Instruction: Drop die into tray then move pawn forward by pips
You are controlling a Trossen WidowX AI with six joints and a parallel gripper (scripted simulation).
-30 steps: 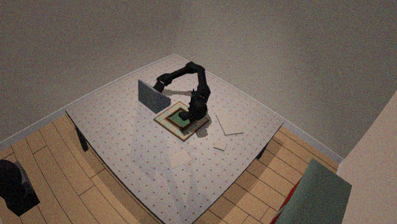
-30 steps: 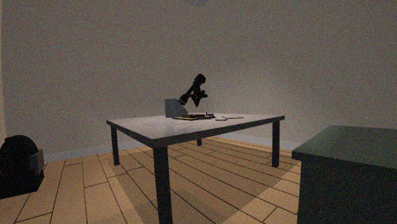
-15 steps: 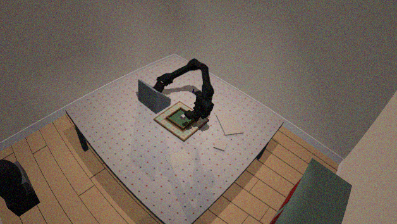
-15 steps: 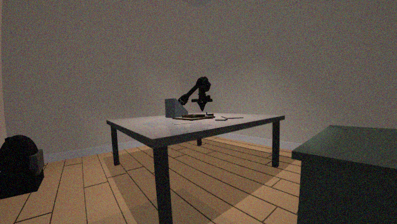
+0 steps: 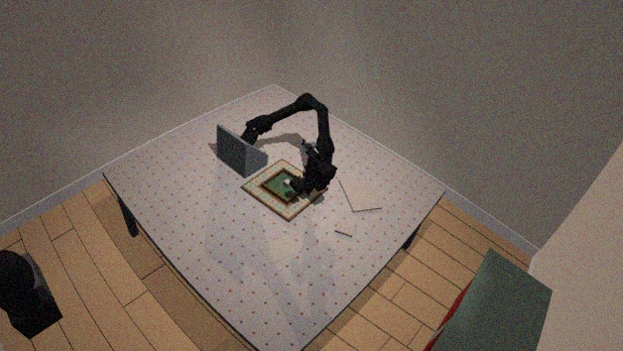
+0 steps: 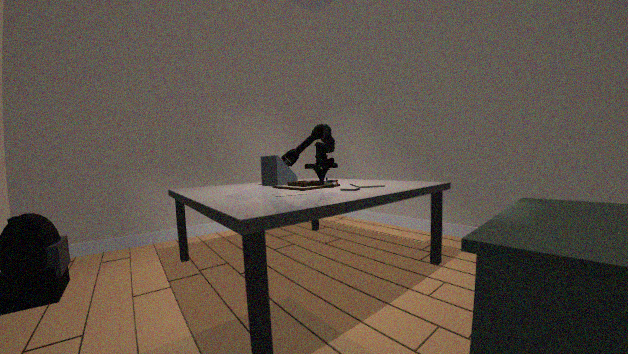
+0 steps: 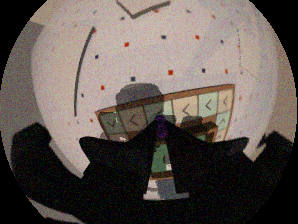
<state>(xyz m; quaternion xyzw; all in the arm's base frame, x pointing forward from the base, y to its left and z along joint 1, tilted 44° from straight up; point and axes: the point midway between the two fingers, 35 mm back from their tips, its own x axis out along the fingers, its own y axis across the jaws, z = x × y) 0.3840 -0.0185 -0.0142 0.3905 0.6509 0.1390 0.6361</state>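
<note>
My gripper tip is 11 cm past the grey die and 1 cm above it. From my gripper tip the other things lie so: orange piece 3 cm behind, 18 cm to the left, 2 cm below; purple pawn 1 cm above; green dice tray 11 cm behind, 1 cm to the right, 3 cm below.
</note>
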